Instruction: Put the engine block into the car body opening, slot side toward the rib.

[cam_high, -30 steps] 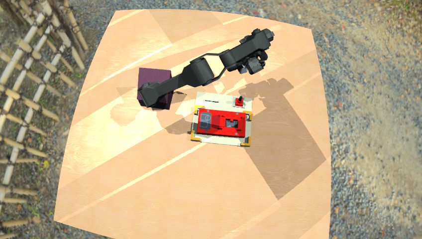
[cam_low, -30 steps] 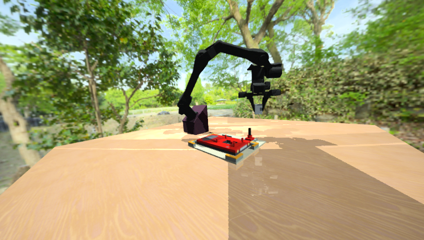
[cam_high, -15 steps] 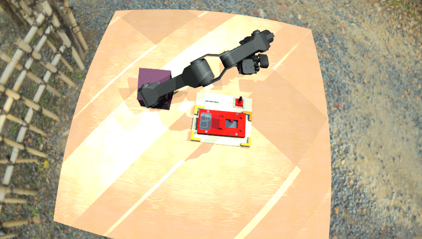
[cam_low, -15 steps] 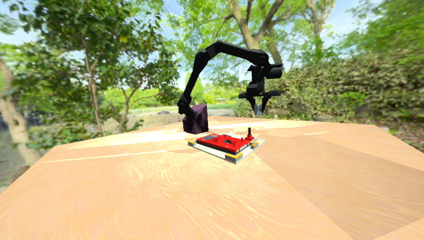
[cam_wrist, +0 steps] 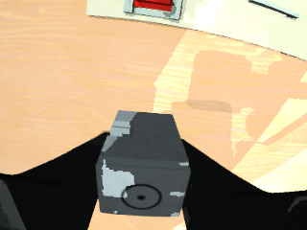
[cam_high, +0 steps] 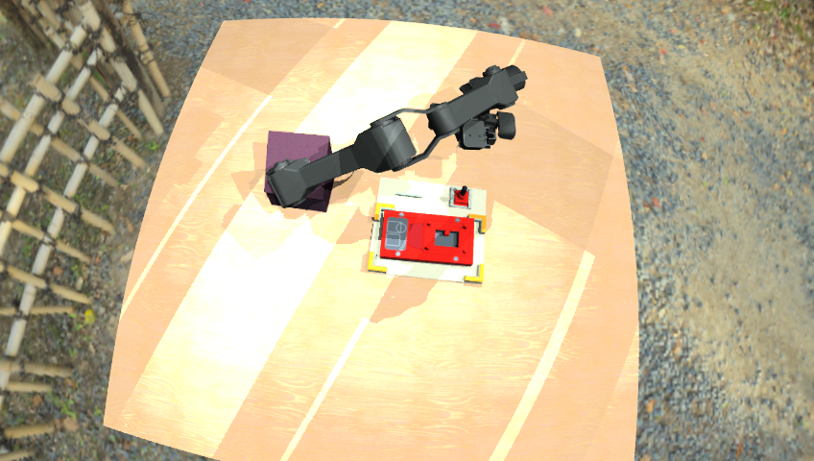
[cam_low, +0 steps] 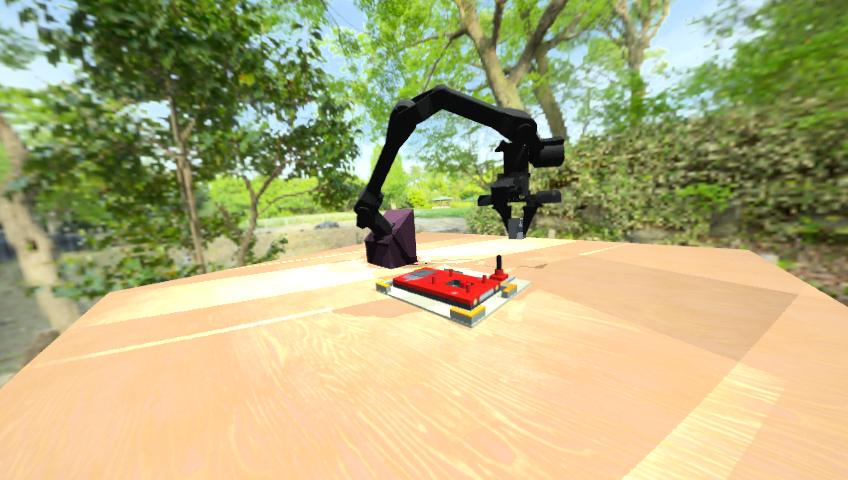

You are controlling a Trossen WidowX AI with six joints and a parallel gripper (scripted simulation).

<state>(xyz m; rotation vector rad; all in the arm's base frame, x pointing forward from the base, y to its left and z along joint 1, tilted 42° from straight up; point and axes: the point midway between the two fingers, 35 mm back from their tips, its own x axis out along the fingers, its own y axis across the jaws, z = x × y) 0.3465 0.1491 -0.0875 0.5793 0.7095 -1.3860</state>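
The black upright peg lies 1 cm ahead of my gripper tip, 10 cm to the right of it and 6 cm below it. From my gripper tip the other things lie so: grey engine block 1 cm ahead, 1 cm above.
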